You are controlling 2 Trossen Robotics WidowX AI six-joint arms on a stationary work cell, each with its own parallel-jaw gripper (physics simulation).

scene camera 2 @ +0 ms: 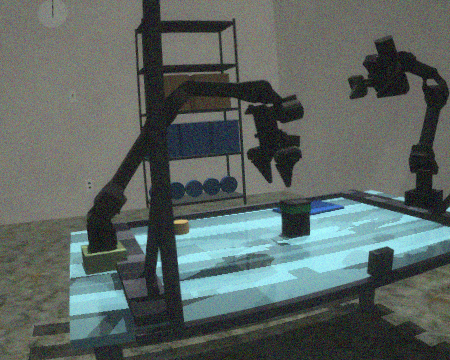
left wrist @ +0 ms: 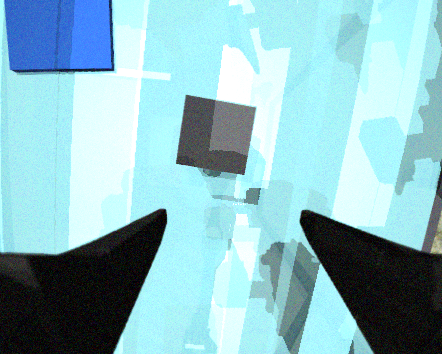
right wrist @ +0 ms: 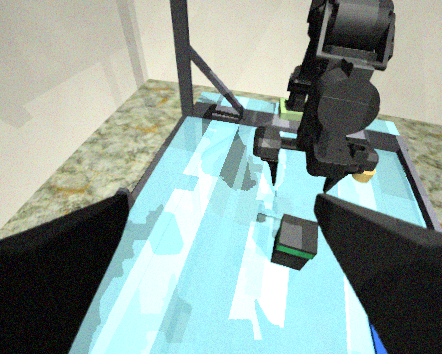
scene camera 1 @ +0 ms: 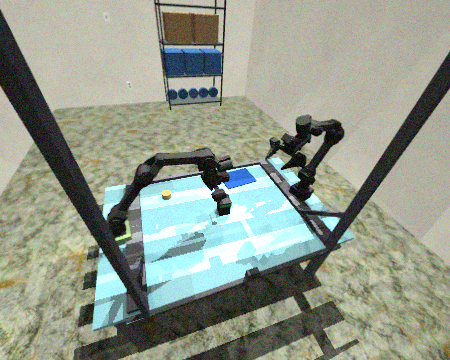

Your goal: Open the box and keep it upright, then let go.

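Seen in the pictures: left gripper, fingertip midpoint: (scene camera 2: 279, 184) (left wrist: 234, 215) (right wrist: 298, 188); right gripper, fingertip midpoint: (scene camera 2: 363, 97) (right wrist: 223, 203) (scene camera 1: 273, 163); left arm's base, link origin: (scene camera 2: 102, 247) (right wrist: 294, 106) (scene camera 1: 118, 231); right arm's base, link origin: (scene camera 2: 424, 190) (scene camera 1: 302, 187).
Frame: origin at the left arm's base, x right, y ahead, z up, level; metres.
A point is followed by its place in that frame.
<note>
The box (scene camera 1: 224, 208) (scene camera 2: 295, 223) (left wrist: 216, 135) (right wrist: 295, 242) is small and dark with a green band near its top. It stands upright on the table, and its flat top looks closed. My left gripper (scene camera 2: 280, 184) @[x 0.059, y 0.472, z 0.104 m] (left wrist: 234, 215) @[x 0.059, y 0.472, z 0.104 m] (right wrist: 298, 188) @[x 0.059, y 0.472, z 0.104 m] is open and points down above the box, apart from it and a little to its left in the scene camera 2 view. My right gripper (scene camera 1: 276, 163) @[x 0.177, y 0.684, z 0.330 m] (right wrist: 223, 203) @[x 0.177, y 0.684, z 0.330 m] is open and empty, raised at the right side of the table, well away from the box. Its finger gap is hard to see in the scene camera 2 view.
A blue flat mat (scene camera 1: 241, 178) @[x -0.156, y 0.761, z -0.038 m] (scene camera 2: 327, 206) @[x -0.141, y 0.801, z -0.038 m] (left wrist: 60, 35) @[x -0.170, y 0.680, z -0.037 m] lies behind the box in the scene views. An orange cylinder (scene camera 1: 166, 195) @[x -0.160, y 0.265, z -0.012 m] (scene camera 2: 181, 227) @[x -0.156, y 0.263, z -0.023 m] (right wrist: 365, 175) @[x -0.173, y 0.293, z -0.015 m] stands at the back left. A green block (scene camera 2: 102, 259) @[x 0.050, y -0.011, z -0.014 m] is by the left arm's base. Dark frame posts rise beside the table.
</note>
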